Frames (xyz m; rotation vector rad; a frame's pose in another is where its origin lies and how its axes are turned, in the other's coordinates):
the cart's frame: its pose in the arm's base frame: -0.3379 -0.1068 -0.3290 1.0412 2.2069 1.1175
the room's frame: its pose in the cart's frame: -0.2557 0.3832 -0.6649 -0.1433 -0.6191 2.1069
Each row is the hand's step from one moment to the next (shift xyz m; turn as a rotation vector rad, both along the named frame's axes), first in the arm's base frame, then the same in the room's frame.
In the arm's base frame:
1: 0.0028 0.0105 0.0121 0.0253 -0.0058 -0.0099
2: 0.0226 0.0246 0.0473 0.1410 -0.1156 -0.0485
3: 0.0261 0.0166 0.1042 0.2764 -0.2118 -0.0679
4: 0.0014 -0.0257 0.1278 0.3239 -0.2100 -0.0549
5: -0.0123 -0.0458 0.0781 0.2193 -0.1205 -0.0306
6: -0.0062 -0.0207 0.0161 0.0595 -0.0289 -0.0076
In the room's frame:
1: 0.0087 -0.0114 -0.0076 0.0141 0.0049 0.0234
2: 0.0447 -0.0290 -0.0226 0.0902 0.1096 0.1243
3: 0.0834 -0.0249 -0.0651 0.1923 0.1983 0.2226
4: 0.0825 0.0172 -0.0994 0.2373 0.1927 0.2420
5: 0.0428 0.0413 -0.0693 0.1628 0.1085 0.1590
6: 0.0070 0.0200 -0.0167 0.0443 0.0256 0.0426

